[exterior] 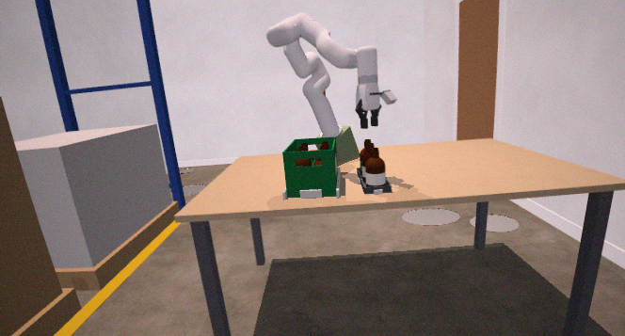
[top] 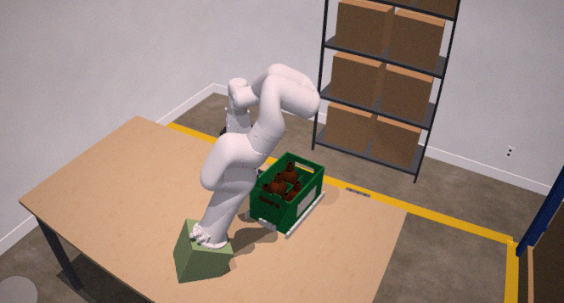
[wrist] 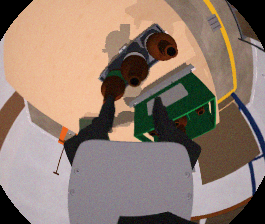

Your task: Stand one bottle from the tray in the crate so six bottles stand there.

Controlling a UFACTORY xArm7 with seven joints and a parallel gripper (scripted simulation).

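My gripper is now 23 cm above the dark tray. Round my hand: green crate 23 cm to the right, 16 cm below, 3 cm ahead.
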